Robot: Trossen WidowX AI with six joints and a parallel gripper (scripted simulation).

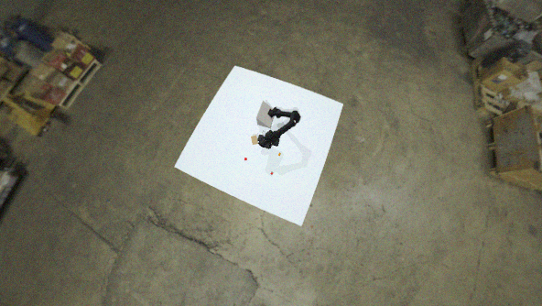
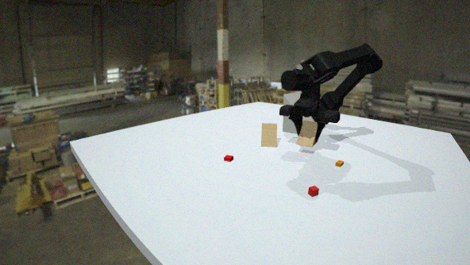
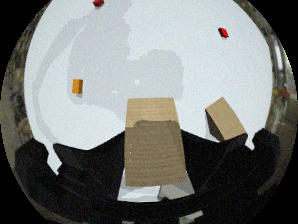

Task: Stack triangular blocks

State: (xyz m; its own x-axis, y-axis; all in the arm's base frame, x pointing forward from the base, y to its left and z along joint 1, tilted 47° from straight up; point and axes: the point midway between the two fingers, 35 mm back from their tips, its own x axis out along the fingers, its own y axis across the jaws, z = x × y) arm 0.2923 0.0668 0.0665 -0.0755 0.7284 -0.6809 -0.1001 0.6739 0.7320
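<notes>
My gripper tip is now 1 cm below the tan triangular block and 1 cm past it. The rest, counted from my gripper tip: orange cube (13 cm to the left, 5 cm ahead, 3 cm below).
</notes>
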